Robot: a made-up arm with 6 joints.
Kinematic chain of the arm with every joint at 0, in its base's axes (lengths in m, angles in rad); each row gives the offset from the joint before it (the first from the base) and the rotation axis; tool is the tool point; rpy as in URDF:
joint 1: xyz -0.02 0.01 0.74 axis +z
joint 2: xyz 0.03 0 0.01 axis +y
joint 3: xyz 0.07 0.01 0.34 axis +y
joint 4: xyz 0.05 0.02 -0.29 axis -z
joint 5: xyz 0 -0.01 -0.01 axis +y
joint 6: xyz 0.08 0 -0.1 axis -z
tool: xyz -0.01 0 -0.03 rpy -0.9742 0.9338 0.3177
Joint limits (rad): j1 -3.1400..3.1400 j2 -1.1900..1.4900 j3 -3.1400..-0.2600 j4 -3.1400..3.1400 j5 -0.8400..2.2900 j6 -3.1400..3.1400
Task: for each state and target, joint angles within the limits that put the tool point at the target. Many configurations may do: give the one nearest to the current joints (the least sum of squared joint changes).
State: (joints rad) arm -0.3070 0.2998 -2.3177 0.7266 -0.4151 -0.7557
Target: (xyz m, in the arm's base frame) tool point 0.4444 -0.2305 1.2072
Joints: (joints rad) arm -0.2921 0.2395 -1.8907 0.9704 -0.7479 -0.7716
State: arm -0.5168 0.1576 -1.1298 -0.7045 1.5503 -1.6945
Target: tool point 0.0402 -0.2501 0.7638
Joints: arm -1.0408 0.0545 -0.5953 -0.7016 1.8227 -1.6874
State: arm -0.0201 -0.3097 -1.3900 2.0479 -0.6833 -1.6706
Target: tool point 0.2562 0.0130 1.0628
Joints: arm 0.2849 -0.4935 -1.1959 2.2454 -0.8123 -1.6710
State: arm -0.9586 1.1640 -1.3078 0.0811 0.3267 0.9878
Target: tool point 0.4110 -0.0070 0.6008
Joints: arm -0.1076 0.4960 -0.8123 0.1018 0.5915 0.9723
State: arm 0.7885 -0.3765 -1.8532 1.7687 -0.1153 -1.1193
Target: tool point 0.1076 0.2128 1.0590
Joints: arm 1.2553 -0.7727 -0.9334 2.1874 -0.4158 -1.1363
